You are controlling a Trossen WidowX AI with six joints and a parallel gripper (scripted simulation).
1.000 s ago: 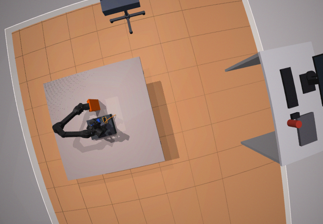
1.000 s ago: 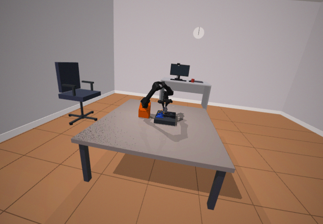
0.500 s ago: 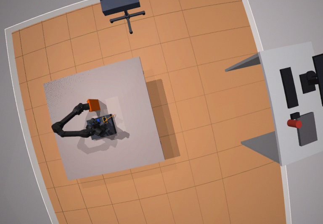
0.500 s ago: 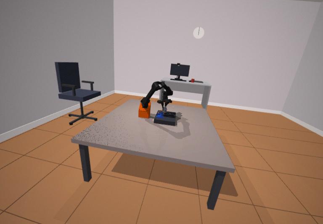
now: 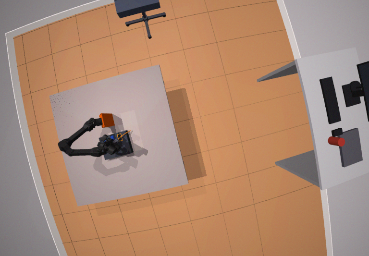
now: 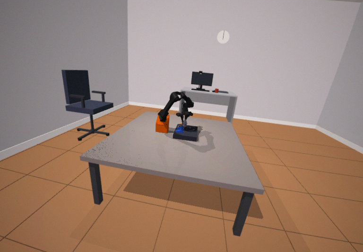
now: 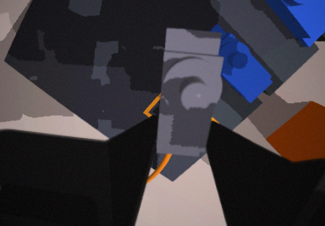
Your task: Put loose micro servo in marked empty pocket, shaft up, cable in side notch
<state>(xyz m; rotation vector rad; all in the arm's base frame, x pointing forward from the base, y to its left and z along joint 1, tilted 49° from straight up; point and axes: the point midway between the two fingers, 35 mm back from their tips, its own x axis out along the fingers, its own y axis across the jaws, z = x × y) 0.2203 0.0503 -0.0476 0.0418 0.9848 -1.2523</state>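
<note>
The dark robot deck is 100 mm below my gripper tip, 80 mm ahead of it and 60 mm to the right of it.
</note>
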